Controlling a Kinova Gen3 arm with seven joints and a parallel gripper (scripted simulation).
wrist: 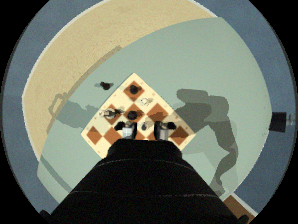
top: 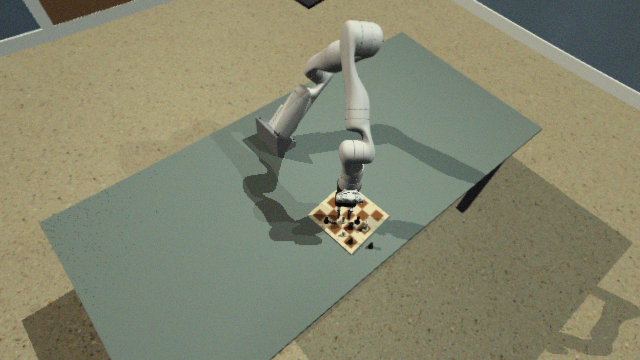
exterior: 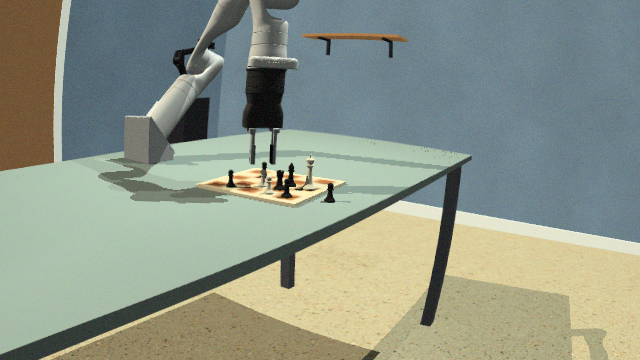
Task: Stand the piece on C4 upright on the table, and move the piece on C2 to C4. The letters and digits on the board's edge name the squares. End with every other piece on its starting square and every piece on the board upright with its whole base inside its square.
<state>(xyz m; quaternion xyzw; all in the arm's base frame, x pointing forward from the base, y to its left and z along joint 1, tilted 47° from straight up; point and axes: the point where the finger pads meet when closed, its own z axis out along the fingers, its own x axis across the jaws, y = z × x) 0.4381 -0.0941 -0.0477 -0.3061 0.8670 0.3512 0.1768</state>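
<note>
The small chessboard lies 60 mm below my hand and 40 mm to the left of it. Round my hand: tall white piece (80 mm ahead, 40 mm to the left, 30 mm below).
</note>
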